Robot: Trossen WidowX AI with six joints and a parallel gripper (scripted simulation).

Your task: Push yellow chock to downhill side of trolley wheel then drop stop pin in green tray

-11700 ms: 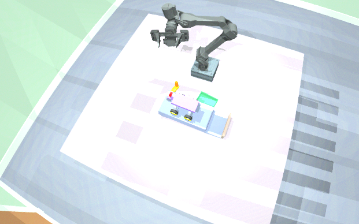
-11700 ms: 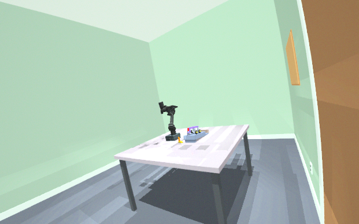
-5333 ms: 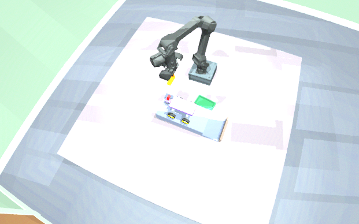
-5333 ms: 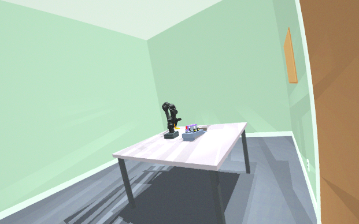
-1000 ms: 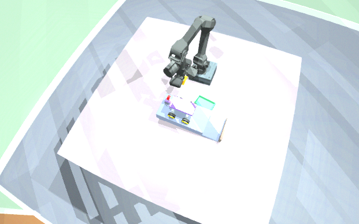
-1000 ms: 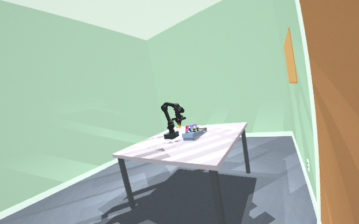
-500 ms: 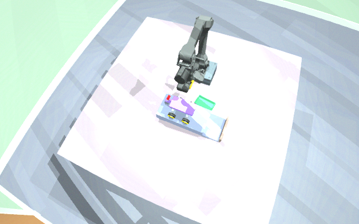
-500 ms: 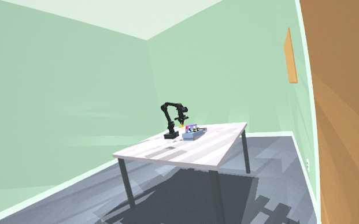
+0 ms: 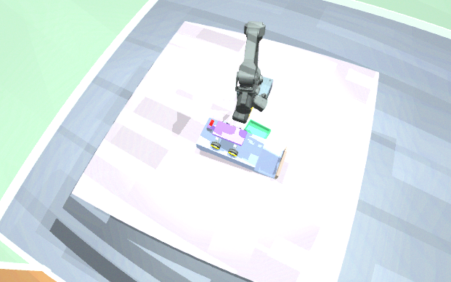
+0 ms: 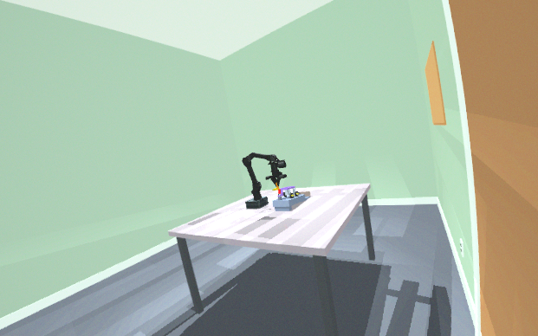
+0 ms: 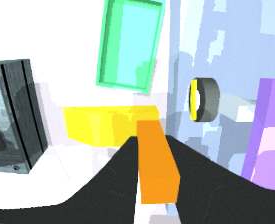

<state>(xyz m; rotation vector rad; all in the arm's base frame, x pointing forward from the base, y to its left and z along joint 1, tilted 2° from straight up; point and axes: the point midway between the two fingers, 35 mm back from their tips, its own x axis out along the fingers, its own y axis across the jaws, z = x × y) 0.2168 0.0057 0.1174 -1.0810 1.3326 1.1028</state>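
My gripper tip is now 70 mm short of the red-headed stop pin, 150 mm to the left of it and 30 mm above it. The rest, counted from my gripper tip: pale blue ramp (110 mm ahead, 50 mm to the right, 110 mm below); then purple trolley (110 mm ahead, 60 mm to the right, 50 mm below); then yellow chock (20 mm behind, 10 mm below).
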